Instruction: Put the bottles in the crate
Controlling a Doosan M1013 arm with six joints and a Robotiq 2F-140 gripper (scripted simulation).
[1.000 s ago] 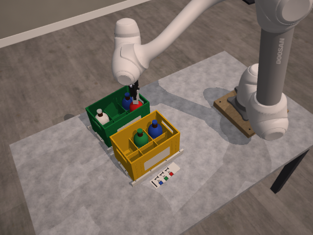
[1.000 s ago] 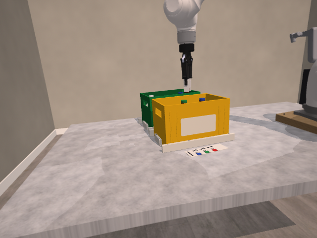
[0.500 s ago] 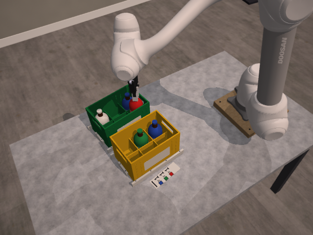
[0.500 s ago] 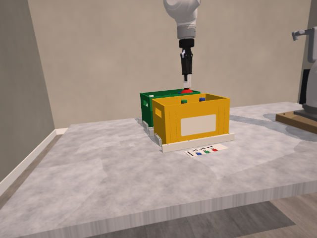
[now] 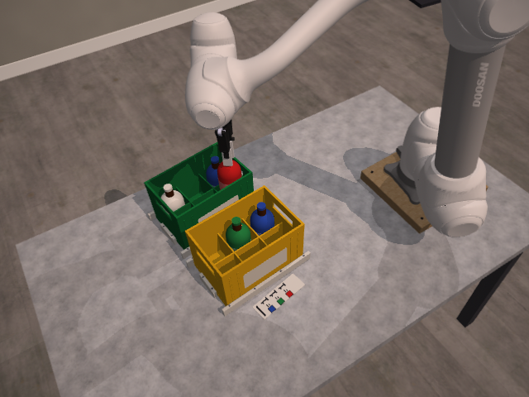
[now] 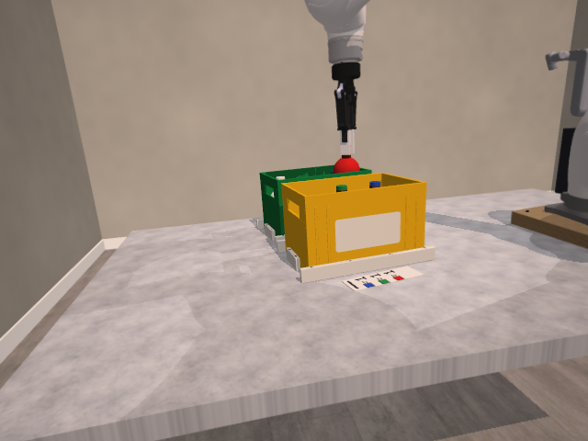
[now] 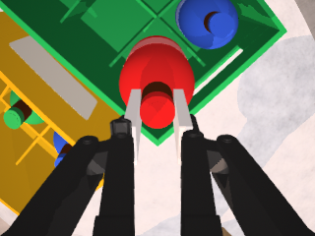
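My gripper is now 8 cm above the red-capped bottle. Also, from my hand: green bottle (18 cm to the left, 16 cm below, 5 cm ahead); then green crate (17 cm below, 10 cm ahead, 2 cm to the right); then blue bottle (16 cm to the left, 16 cm below, 3 cm behind).
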